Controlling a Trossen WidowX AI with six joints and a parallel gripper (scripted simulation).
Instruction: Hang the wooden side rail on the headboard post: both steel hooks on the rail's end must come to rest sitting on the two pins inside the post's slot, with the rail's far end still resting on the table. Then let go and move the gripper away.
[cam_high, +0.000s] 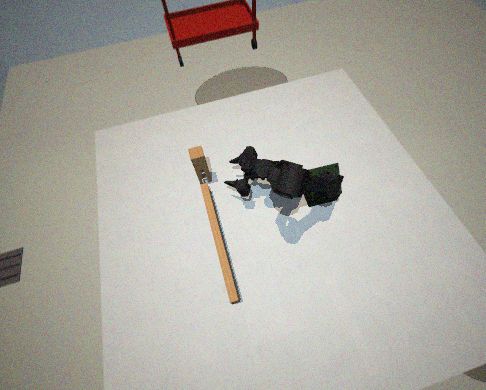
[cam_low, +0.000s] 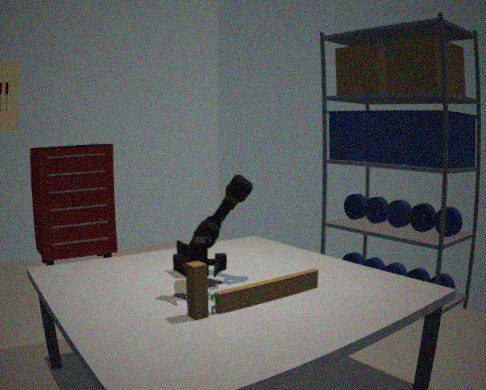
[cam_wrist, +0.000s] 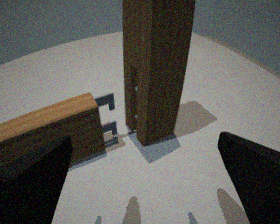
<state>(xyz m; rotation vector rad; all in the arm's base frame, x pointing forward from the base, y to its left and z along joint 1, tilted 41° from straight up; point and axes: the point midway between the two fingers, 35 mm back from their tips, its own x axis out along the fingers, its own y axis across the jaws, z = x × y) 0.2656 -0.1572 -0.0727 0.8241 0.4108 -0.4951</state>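
My gripper tip is now 8 cm short of the headboard post, 7 cm to the left of it and 2 cm above it.
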